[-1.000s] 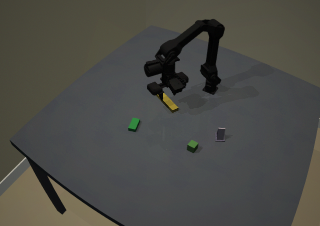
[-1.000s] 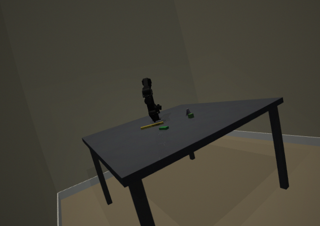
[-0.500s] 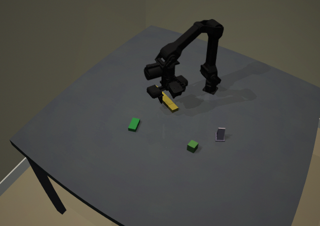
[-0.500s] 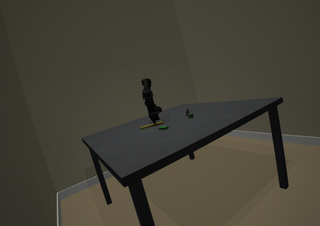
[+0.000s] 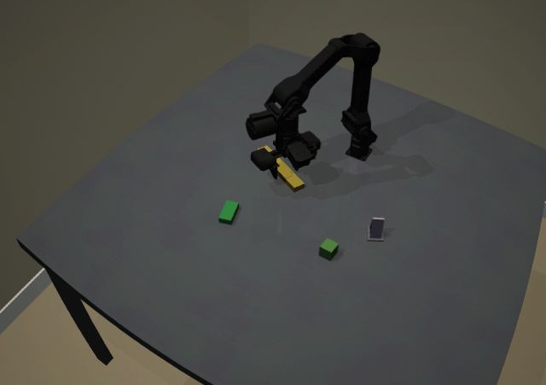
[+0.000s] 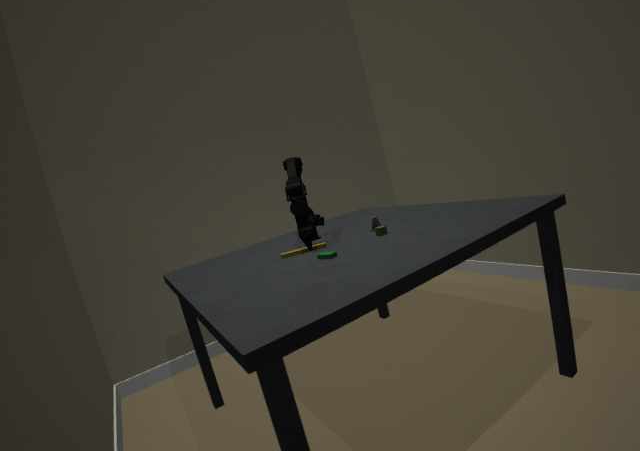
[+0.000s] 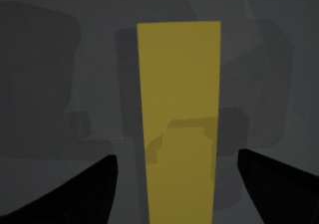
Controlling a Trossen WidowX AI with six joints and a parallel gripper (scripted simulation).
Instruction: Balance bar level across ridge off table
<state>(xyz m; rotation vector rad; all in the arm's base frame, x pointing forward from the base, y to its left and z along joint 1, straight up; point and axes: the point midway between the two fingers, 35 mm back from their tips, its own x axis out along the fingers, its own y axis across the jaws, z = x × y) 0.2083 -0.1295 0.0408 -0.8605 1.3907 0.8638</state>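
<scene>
Now: the green cube 19 cm ahead of my gripper tip, 23 cm to the left of it and 1 cm above it. Also, from my gripper tip: flat green block (20 cm ahead, 5 cm to the right); then yellow bar (1 cm behind, 3 cm to the right).
</scene>
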